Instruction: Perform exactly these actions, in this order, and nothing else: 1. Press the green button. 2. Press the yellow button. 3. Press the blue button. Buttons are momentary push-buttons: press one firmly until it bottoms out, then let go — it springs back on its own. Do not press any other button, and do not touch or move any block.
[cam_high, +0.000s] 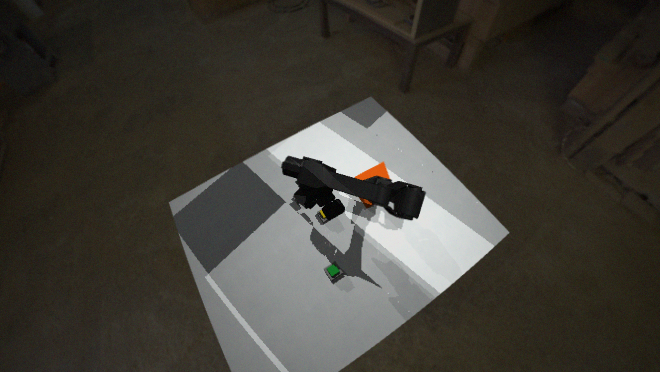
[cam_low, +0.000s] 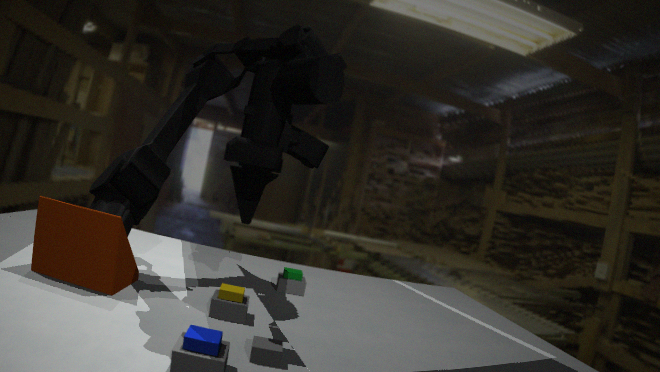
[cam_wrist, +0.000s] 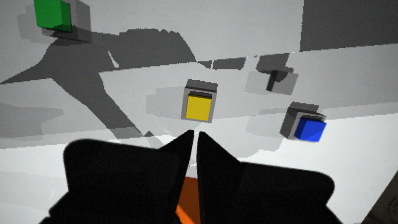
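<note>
My gripper tip is now 10 cm above the yellow button. From my gripper tip the other things lie so: green button 20 cm to the left, 10 cm below, 6 cm ahead; blue button 18 cm to the right, 10 cm below, 2 cm ahead; grey block 12 cm below, 11 cm to the right, 7 cm ahead.
</note>
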